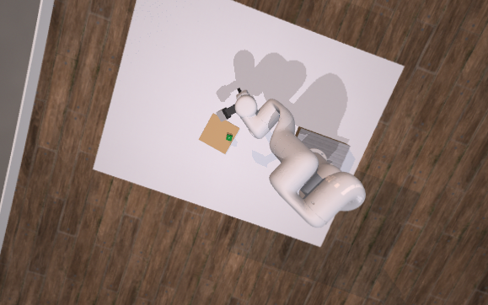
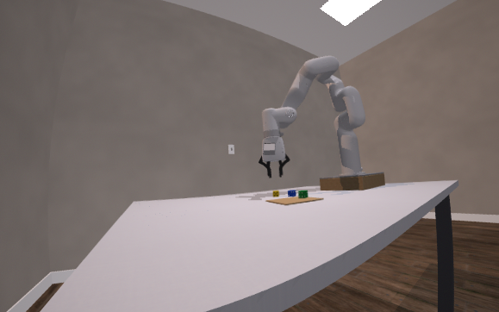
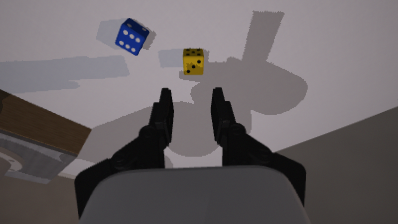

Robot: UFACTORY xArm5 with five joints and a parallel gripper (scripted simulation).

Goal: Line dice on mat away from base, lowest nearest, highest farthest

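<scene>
Right now the yellow die is 90 mm below my hand. Also, from my hand: tan mat 90 mm ahead, 170 mm to the left, 100 mm below; then blue die 20 mm behind, 70 mm to the left, 90 mm below; then green die 40 mm ahead, 180 mm to the left, 90 mm below.
</scene>
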